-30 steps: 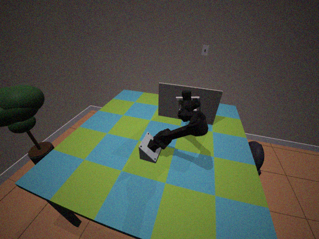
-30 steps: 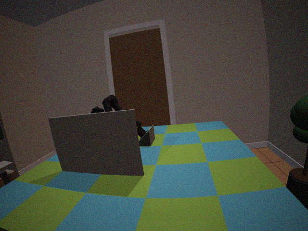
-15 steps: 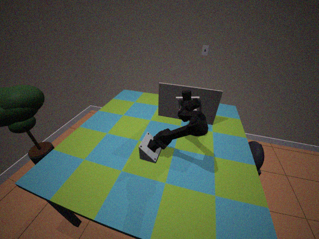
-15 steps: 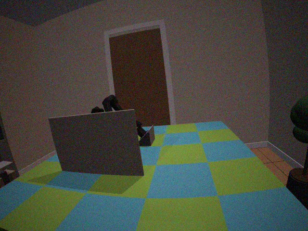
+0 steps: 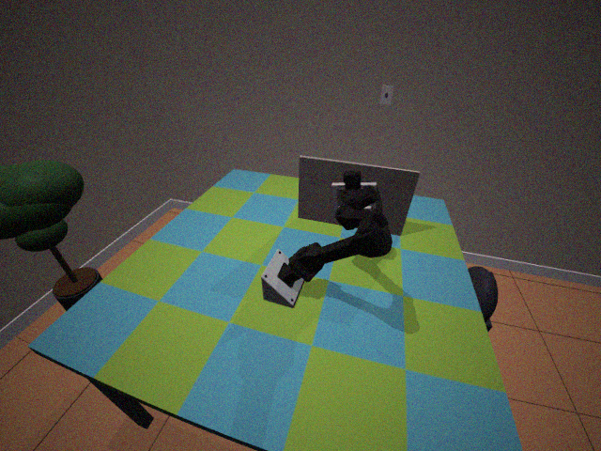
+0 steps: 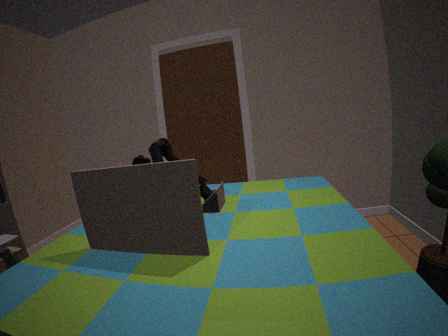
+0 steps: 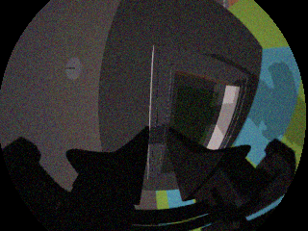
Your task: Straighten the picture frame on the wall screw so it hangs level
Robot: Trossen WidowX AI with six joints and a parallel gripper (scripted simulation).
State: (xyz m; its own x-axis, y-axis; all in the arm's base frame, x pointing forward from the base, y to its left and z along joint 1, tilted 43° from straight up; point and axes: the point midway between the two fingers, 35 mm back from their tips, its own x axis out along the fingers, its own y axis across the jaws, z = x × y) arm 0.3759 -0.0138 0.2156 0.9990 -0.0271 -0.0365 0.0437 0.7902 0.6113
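Now: gripper tip 50 mm above the picture frame.
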